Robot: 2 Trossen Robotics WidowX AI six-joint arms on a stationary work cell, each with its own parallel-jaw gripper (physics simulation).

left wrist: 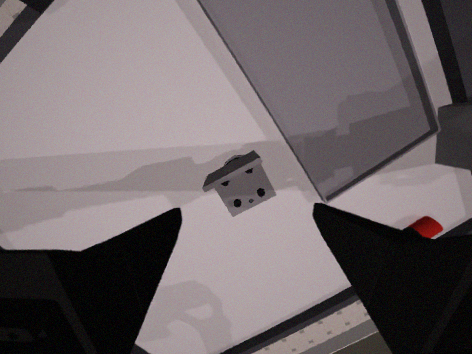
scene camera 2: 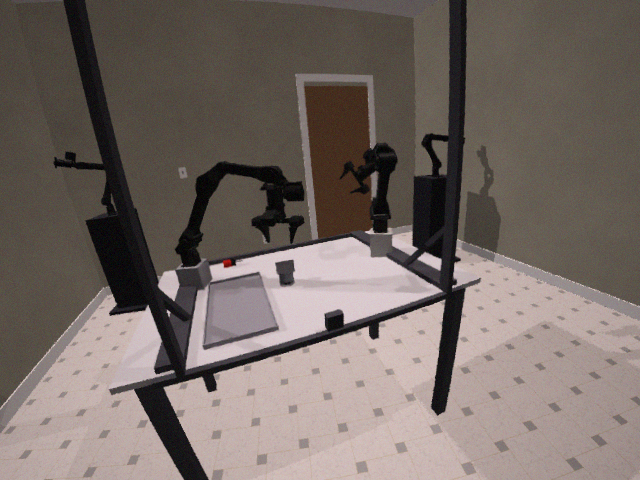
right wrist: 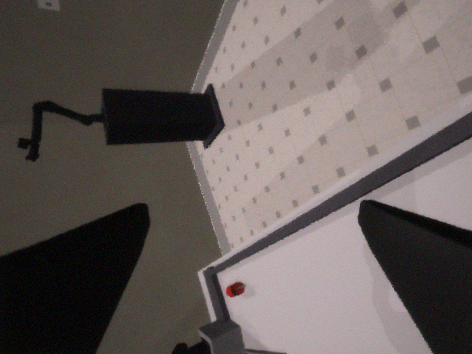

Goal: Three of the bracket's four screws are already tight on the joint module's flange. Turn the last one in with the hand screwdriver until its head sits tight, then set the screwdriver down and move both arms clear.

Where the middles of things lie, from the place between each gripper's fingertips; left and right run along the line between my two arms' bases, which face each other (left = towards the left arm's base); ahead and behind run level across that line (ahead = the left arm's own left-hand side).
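Labels:
Grey tray [scene camera 2: 236,307], counted from my left hand: 190 mm to the left of it, 80 mm behind it, 180 mm below it. My left hand is 20 mm short of the grey bracket [left wrist: 243,186], 10 mm to the left of it and 100 mm above it. Going by their middles, of the things named here the grey bracket is the nearest to my left hand.
Counted from my right hand, the grey tray is 590 mm to the left of it, 500 mm behind it and 300 mm below it. My right hand is 390 mm to the right of the grey bracket, 400 mm past it and 220 mm above it. By its middle, the grey bracket is nearer to my left hand than to my right hand.

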